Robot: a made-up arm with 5 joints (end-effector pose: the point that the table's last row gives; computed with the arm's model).
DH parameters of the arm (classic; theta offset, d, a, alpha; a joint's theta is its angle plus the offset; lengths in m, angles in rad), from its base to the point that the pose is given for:
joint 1: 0 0.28 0.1 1.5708
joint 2: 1.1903 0 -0.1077 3.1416
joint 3: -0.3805 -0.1 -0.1 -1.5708
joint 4: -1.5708 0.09 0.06 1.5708
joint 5: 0.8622 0 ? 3.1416
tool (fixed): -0.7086 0.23 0 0
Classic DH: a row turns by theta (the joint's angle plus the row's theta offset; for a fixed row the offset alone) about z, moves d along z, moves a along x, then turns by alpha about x.
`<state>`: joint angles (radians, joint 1 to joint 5).
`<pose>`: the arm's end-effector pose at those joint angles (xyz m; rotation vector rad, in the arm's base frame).
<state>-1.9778 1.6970 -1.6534 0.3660 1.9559</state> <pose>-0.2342 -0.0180 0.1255 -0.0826 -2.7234 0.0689</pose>
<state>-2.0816 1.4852 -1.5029 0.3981 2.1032</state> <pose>-0.2269 0.0400 0.1489 0.0746 -2.8335 -0.4738</pose>
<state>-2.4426 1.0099 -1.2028 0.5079 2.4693</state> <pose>-0.1925 0.1498 0.1995 -0.3481 2.4233 1.2578</pose>
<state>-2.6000 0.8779 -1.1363 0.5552 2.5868</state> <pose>-0.1706 0.1832 0.2068 -0.3712 2.1414 1.2248</pose>
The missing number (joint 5, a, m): 0.0922
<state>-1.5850 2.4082 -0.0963 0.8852 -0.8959</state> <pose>-0.1821 -0.0270 0.2479 -1.9401 -1.0234 0.7254</pose>
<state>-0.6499 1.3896 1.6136 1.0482 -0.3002</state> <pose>0.1445 -0.3993 0.3228 1.0294 -0.2992 -0.4332</pose>
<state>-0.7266 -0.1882 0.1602 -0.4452 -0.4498</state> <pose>0.2181 -0.0207 0.1886 -0.1767 0.5302 -0.1920</pose>
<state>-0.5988 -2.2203 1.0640 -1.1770 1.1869</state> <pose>-0.0333 0.1669 0.4245 -0.5139 2.0434 0.9981</pose>
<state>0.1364 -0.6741 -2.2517 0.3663 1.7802</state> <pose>-0.0734 -0.2139 0.3602 1.5153 -0.6960 -0.9862</pose>
